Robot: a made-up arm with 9 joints. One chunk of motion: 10 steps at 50 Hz.
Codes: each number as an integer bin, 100 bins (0 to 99) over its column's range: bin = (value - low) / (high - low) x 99, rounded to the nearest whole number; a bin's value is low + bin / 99 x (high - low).
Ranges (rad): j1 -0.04..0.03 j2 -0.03..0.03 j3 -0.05..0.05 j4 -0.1..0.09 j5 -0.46..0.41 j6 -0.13..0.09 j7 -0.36..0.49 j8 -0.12..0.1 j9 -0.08..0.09
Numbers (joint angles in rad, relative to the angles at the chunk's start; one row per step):
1: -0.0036 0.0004 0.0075 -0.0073 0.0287 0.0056 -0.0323 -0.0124 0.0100
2: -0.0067 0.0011 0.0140 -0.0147 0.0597 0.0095 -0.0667 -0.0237 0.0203
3: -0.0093 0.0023 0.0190 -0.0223 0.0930 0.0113 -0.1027 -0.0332 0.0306
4: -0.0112 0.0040 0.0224 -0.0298 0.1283 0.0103 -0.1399 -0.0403 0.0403
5: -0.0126 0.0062 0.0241 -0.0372 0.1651 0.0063 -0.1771 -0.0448 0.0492
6: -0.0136 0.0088 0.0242 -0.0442 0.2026 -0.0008 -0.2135 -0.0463 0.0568
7: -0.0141 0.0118 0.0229 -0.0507 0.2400 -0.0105 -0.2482 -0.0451 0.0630
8: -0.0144 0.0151 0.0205 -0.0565 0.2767 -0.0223 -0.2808 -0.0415 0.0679
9: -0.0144 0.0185 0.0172 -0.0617 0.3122 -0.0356 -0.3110 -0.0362 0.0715
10: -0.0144 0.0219 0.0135 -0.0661 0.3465 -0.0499 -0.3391 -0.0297 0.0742
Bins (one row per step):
1: 51 50 57 48 56 61 38 48 52
2: 47 51 63 44 59 63 34 43 58
3: 43 53 68 40 63 64 30 39 64
4: 41 56 72 37 67 63 26 36 70
5: 39 60 73 33 71 61 21 34 75
6: 37 64 73 29 75 58 17 33 80
7: 37 69 72 26 80 54 13 34 83
8: 36 74 70 23 84 48 9 35 86
9: 36 80 67 20 88 42 6 38 88
10: 36 86 63 18 92 36 2 41 90

